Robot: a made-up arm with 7 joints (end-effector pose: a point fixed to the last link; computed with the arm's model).
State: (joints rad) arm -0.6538 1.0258 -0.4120 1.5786 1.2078 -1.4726 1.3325
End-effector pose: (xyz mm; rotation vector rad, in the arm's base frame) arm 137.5 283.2 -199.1 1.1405 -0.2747 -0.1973
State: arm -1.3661 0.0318 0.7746 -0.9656 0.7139 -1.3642 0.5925
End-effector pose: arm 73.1 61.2 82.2 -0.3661 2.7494 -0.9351
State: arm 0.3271 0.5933 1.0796 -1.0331 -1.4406 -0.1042 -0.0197
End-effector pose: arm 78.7 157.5 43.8 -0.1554 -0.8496 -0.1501
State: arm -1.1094 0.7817 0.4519 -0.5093 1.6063 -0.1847 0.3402
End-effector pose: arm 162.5 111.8 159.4 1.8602 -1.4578 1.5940
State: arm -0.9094 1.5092 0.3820 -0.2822 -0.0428 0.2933 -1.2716
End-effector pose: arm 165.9 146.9 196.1 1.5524 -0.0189 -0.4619
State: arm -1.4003 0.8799 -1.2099 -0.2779 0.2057 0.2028 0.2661
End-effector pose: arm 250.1 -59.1 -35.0 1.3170 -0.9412 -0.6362
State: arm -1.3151 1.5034 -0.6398 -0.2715 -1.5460 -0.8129 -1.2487
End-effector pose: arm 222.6 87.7 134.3 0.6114 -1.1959 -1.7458
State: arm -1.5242 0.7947 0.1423 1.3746 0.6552 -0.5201 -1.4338
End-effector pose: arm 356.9 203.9 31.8 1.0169 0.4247 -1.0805
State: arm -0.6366 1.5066 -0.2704 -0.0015 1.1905 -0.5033 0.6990
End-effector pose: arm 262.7 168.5 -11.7 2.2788 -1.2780 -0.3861
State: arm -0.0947 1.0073 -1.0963 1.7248 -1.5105 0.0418 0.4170
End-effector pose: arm -30.4 384.1 -179.0 0.9654 1.2471 1.4668
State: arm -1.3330 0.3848 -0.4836 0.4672 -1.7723 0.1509 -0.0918
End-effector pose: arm 340.8 -44.9 11.7 -0.9939 0.0605 -0.8805
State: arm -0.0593 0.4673 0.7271 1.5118 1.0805 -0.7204 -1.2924
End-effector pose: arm -7.9 221.4 -328.2 -0.1389 1.3267 -1.3101
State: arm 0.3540 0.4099 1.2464 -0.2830 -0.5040 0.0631 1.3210
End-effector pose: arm 20.9 308.2 -46.6 0.2470 -0.4536 2.2988
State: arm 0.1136 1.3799 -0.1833 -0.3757 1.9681 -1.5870 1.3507
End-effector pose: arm 105.6 180.0 -156.5 0.8715 -1.0479 -1.9303
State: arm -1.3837 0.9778 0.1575 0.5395 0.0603 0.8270 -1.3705
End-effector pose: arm 295.6 236.1 110.5 0.2473 0.2976 -0.6502
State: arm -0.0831 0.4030 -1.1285 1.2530 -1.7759 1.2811 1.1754
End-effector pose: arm -72.7 103.6 -328.0 0.8862 2.8474 0.4786
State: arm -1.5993 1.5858 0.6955 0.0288 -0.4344 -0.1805 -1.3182
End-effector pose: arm -32.8 199.0 250.8 1.6610 -1.2339 -0.0838
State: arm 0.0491 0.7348 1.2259 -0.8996 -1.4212 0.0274 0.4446
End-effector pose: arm 78.1 171.3 79.4 -0.2611 -0.9966 0.2766
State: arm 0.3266 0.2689 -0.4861 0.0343 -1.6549 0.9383 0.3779
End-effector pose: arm 26.9 -16.1 -262.7 -1.1608 1.8333 -0.3059
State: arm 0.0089 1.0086 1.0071 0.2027 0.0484 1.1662 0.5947
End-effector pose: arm 85.0 361.9 -33.4 0.6416 0.8245 1.8760
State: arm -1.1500 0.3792 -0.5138 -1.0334 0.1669 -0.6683 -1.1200
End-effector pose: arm 50.6 -18.5 63.1 1.5208 -2.3474 -1.2922
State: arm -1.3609 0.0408 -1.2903 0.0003 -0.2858 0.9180 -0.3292
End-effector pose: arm 172.7 -187.6 -92.1 1.1456 0.1743 -1.4612
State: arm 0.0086 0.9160 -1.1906 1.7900 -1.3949 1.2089 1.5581
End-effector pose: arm -111.4 328.5 -164.8 -1.6521 -1.4424 -1.1109
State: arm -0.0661 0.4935 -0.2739 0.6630 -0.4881 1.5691 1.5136
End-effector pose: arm 35.1 156.4 -309.2 1.8413 1.8698 0.7484
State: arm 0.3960 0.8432 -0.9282 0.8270 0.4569 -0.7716 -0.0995
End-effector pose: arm -123.4 177.3 -289.5 0.5770 1.0185 -1.5467
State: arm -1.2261 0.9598 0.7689 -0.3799 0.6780 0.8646 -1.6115
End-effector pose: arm 102.0 229.0 171.1 0.6937 -0.1938 -0.0334
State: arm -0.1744 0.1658 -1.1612 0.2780 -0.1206 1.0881 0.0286
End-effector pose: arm 38.1 -60.0 -303.5 0.8299 1.4067 -0.9792
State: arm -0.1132 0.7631 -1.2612 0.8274 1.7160 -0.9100 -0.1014
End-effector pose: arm -43.0 172.2 -323.9 -1.0940 -0.1280 2.8777
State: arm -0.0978 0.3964 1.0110 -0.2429 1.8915 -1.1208 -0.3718
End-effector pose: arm 140.4 242.5 -105.0 2.2748 0.6019 -0.5664
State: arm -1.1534 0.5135 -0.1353 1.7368 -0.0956 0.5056 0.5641
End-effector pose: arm 266.1 195.0 -222.9 0.6830 1.1840 0.8660
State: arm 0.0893 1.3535 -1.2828 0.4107 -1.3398 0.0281 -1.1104
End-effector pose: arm -32.6 265.3 -256.1 -0.6686 1.6299 -0.7772
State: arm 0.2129 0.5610 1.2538 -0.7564 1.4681 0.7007 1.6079
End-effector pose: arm 28.5 228.8 54.4 -1.3661 1.0430 -1.5640
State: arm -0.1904 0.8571 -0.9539 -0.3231 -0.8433 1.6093 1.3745
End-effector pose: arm 54.7 65.0 -239.9 1.6945 1.1085 -0.0508
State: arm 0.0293 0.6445 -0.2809 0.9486 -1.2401 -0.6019 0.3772
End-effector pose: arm 61.8 252.4 -294.0 -0.0236 0.4860 1.0974
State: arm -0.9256 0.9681 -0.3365 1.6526 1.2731 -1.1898 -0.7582
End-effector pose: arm 206.4 274.0 -178.6 1.2512 1.1041 -1.6550
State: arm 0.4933 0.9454 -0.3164 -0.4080 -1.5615 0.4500 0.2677
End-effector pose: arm 52.4 98.4 -217.7 -0.6269 1.3203 -0.0695
